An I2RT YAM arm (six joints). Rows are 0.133 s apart.
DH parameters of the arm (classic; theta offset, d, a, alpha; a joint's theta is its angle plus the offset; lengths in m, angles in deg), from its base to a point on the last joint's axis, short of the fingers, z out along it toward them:
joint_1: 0 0.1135 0.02 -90
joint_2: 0 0 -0.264 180
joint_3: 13.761 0 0.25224 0
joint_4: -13.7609 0 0.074 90
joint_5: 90 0 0 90
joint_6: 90 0.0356 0 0
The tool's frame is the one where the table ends.
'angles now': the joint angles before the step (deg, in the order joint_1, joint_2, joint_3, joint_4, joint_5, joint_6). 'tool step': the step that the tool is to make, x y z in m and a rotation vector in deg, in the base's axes. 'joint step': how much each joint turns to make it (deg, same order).
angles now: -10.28, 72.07, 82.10, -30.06, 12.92, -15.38
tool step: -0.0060, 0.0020, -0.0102, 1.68, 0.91, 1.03
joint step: 0.00, -1.75, -2.99, -0.18, -1.49, 1.05
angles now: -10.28, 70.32, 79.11, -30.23, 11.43, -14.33
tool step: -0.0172, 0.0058, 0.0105, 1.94, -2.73, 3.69
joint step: 0.00, -3.33, -0.26, -0.89, -4.29, 0.98
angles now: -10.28, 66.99, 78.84, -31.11, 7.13, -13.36
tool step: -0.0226, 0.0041, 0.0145, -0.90, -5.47, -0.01
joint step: 0.00, -4.57, -1.15, 2.11, -0.02, 0.09
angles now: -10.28, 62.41, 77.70, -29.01, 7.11, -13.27
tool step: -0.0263, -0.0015, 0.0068, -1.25, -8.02, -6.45
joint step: -0.80, -6.05, -4.46, 6.32, 5.52, 1.23
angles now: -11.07, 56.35, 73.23, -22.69, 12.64, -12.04
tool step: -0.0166, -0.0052, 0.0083, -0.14, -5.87, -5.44
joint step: -1.94, -2.99, -1.42, 3.87, 3.44, 1.31
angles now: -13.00, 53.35, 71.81, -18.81, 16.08, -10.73
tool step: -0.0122, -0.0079, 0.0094, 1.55, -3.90, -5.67
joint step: -2.88, -1.05, 0.96, 0.62, 2.83, 2.54
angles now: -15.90, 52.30, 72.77, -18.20, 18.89, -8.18
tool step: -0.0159, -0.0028, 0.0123, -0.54, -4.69, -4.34
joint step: -2.02, -1.75, 0.80, 1.85, 2.38, 0.71
